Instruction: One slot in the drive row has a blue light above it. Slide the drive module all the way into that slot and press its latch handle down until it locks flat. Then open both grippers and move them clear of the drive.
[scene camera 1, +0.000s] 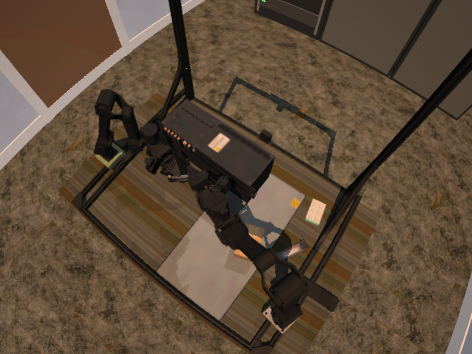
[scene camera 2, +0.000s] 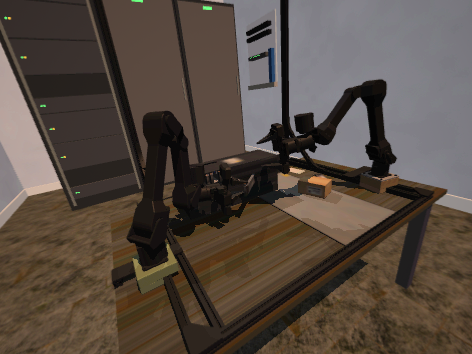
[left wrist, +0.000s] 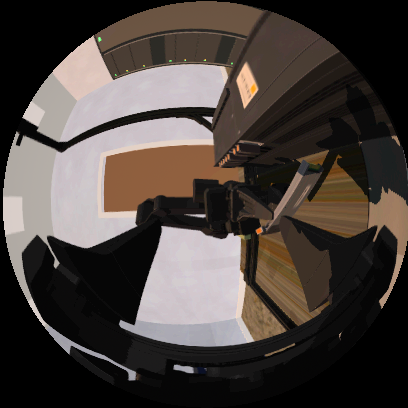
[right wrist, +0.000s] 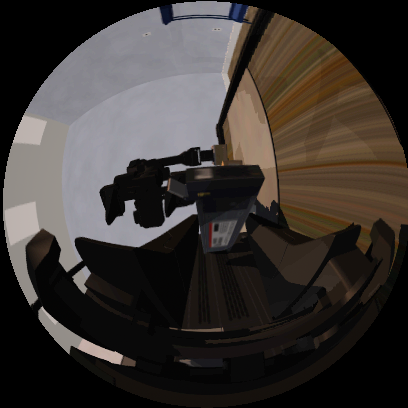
Labels:
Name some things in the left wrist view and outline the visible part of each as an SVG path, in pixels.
My left gripper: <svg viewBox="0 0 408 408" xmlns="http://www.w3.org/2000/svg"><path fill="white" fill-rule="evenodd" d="M397 238L385 225L381 227L373 241L377 225L373 225L351 237L343 237L296 218L281 215L278 227L298 274L309 312L326 301L329 304L318 315L282 333L256 341L223 346L192 346L169 343L133 333L119 326L120 320L132 325L135 323L144 285L161 234L159 218L152 218L108 240L87 248L47 235L48 244L59 262L56 268L53 266L54 257L51 251L37 234L21 252L28 290L43 321L71 341L103 354L118 364L136 371L135 380L128 380L128 372L125 369L70 345L69 355L85 368L123 390L151 400L191 407L222 407L262 400L292 389L325 370L347 352L368 329L381 310L378 300L387 291L396 262ZM173 365L205 367L205 373L190 373L173 369Z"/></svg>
My right gripper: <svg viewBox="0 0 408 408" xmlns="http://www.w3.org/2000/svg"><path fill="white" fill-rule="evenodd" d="M205 218L211 225L225 223L227 231L233 233L233 235L255 233L255 229L260 227L259 218L273 219L273 211L282 199L289 183L272 183L268 185L268 190L260 190L260 184L250 184L250 182L229 183L228 189L226 186L207 187L203 193Z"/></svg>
A grey drive module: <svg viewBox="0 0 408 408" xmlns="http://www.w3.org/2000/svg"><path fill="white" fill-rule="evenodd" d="M319 163L314 164L302 159L290 185L273 211L273 219L267 220L263 226L255 229L257 234L264 235L280 231L278 227L280 216L287 215L292 217L302 204L323 170Z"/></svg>

